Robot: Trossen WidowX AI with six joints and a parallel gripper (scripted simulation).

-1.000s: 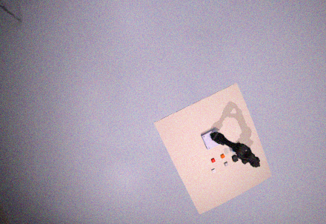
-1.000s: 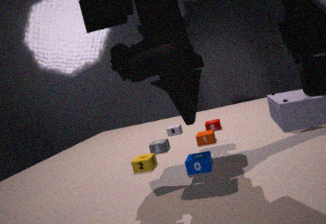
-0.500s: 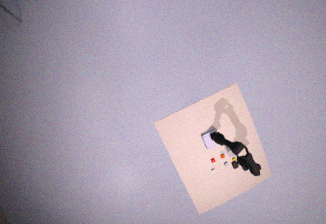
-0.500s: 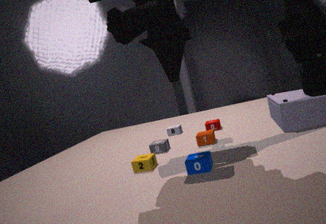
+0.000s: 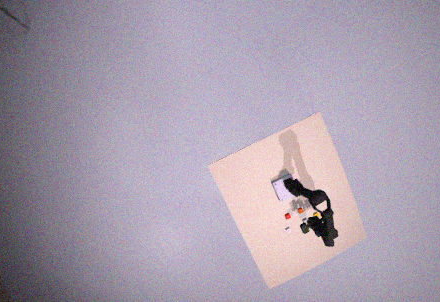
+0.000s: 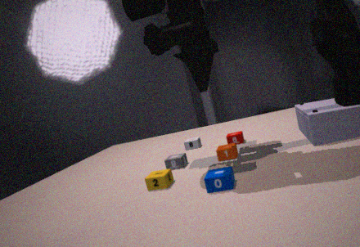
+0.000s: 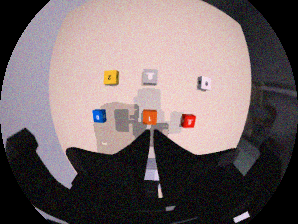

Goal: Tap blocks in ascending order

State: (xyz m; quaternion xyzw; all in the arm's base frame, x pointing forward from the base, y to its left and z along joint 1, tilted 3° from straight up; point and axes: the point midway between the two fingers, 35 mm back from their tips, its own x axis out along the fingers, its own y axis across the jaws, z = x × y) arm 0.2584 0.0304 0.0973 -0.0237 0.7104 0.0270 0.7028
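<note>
The orange block marked 1 lies 11 cm below my gripper tip and 2 cm behind it. From my gripper tip the other things lie so: yellow block marked 2: 11 cm below, 10 cm to the left, 7 cm ahead; grey block: 11 cm below, 8 cm ahead, 1 cm to the left; red block: 11 cm below, 10 cm to the right, 2 cm behind.
</note>
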